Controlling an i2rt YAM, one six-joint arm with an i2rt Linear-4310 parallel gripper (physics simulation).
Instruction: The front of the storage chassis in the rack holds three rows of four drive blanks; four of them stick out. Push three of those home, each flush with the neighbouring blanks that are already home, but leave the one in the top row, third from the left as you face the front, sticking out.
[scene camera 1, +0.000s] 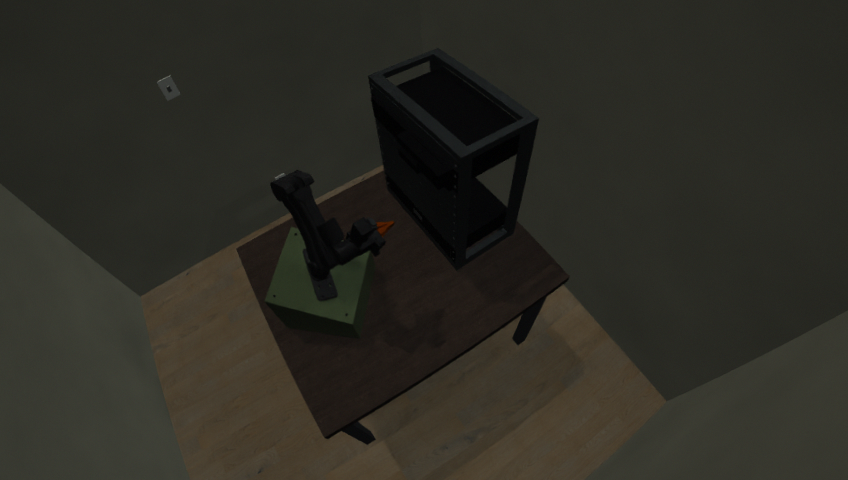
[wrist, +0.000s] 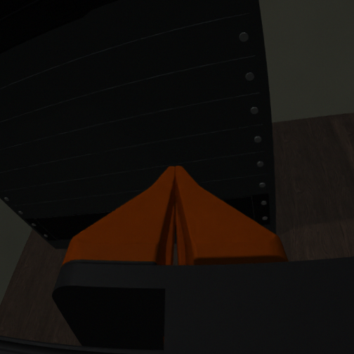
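Where they show: gripper, between the fingertips: (scene camera 1: 393, 222); arm's base, origin of its link: (scene camera 1: 319, 273).
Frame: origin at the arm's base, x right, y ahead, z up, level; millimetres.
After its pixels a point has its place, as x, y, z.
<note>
The dark rack (scene camera 1: 464, 208) {108, 491, 189} (wrist: 266, 150) stands on the table, its front facing the arm. The storage chassis (scene camera 1: 437, 107) {-188, 550, 354} sits in its upper part, very dark. Dark shapes jut from the upper front in the scene view, but single drive blanks cannot be told apart. In the wrist view the lower front panels (wrist: 125, 120) show as flat plates with thin seams and screws at the side; the rows of blanks cannot be made out. My gripper (scene camera 1: 393, 223) {74, 271, 211} (wrist: 174, 177) is shut and empty, its orange fingertips together, in front of the rack and apart from it.
The arm stands on a green box (scene camera 1: 291, 279) {-3, -96, 26} at the left of the dark wooden table (scene camera 1: 410, 333) {263, 209, -184}. The rack's open side with its corner post (scene camera 1: 523, 172) {68, 738, 196} faces right. Walls rise behind, one with a white wall plate (scene camera 1: 169, 88). The room is dim.
</note>
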